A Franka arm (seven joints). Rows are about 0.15 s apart.
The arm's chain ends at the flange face. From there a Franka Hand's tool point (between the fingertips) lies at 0.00 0.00 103.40 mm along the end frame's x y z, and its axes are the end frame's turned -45 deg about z.
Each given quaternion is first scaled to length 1.
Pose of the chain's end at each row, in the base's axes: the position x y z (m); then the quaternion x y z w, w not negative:
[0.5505 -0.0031 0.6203 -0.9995 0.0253 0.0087 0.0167]
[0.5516 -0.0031 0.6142 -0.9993 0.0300 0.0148 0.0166]
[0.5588 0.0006 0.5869 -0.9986 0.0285 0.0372 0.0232]
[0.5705 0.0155 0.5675 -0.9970 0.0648 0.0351 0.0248]
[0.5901 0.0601 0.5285 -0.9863 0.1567 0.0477 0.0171]
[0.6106 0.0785 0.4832 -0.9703 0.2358 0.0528 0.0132]
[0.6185 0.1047 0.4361 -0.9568 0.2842 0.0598 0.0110]
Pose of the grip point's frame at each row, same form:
[0.5488 0.0004 0.5170 -0.9331 -0.3591 0.0016 0.0188]
[0.5486 0.0004 0.5109 -0.9347 -0.3547 0.0073 0.0210]
[0.5513 0.0056 0.4839 -0.9335 -0.3558 0.0255 0.0357]
[0.5636 0.0211 0.4645 -0.9459 -0.3217 0.0229 0.0363]
[0.5809 0.0651 0.4256 -0.9712 -0.2327 0.0375 0.0341]
[0.6006 0.0837 0.3804 -0.9867 -0.1535 0.0437 0.0324]
[0.6073 0.1104 0.3335 -0.9928 -0.1036 0.0510 0.0330]

